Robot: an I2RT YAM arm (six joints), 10 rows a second.
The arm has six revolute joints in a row. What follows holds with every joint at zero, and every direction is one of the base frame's. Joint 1 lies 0.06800 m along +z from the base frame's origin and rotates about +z. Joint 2 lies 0.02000 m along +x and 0.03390 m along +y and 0.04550 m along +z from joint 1 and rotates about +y. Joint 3 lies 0.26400 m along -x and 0.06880 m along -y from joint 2 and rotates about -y. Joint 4 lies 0.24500 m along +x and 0.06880 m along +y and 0.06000 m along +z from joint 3 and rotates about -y. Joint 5 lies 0.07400 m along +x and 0.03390 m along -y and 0.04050 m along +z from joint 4 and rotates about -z. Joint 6 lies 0.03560 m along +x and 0.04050 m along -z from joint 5 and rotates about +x. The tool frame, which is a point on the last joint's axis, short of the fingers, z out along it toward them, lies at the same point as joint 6; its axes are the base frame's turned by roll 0.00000, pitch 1.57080 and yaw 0.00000 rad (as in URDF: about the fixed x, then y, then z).
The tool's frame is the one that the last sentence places.
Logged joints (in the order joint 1, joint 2, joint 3, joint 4, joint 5, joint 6), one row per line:
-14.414 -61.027 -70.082 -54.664 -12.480 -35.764
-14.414 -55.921 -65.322 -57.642 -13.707 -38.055
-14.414 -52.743 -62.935 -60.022 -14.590 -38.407
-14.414 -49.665 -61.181 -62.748 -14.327 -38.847
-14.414 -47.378 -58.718 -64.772 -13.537 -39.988
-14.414 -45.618 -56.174 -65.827 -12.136 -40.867
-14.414 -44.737 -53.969 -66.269 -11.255 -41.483
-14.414 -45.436 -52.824 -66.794 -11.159 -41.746
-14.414 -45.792 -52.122 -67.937 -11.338 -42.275
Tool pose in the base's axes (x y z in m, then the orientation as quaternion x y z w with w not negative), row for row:
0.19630 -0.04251 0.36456 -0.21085 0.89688 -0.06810 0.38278
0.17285 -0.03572 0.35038 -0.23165 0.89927 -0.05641 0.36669
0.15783 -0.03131 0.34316 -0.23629 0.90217 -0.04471 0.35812
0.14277 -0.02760 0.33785 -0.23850 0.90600 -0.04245 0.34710
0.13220 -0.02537 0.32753 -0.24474 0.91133 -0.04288 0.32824
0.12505 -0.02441 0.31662 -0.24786 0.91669 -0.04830 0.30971
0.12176 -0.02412 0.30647 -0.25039 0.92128 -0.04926 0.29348
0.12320 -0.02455 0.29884 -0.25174 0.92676 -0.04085 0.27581
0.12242 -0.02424 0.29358 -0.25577 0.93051 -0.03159 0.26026
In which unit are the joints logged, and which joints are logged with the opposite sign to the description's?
The joints are logged in degrees. Opposite sign: joint 2, joint 3.
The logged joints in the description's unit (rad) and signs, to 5 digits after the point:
-0.25157 1.06512 1.22316 -0.95407 -0.21782 -0.62420
-0.25157 0.97601 1.14008 -1.00604 -0.23923 -0.66419
-0.25157 0.92054 1.09842 -1.04758 -0.25464 -0.67033
-0.25157 0.86682 1.06781 -1.09516 -0.25005 -0.67801
-0.25157 0.82690 1.02482 -1.13048 -0.23627 -0.69792
-0.25157 0.79618 0.98042 -1.14890 -0.21181 -0.71326
-0.25157 0.78081 0.94194 -1.15661 -0.19644 -0.72401
-0.25157 0.79301 0.92195 -1.16578 -0.19476 -0.72861
-0.25157 0.79922 0.90970 -1.18572 -0.19789 -0.73784

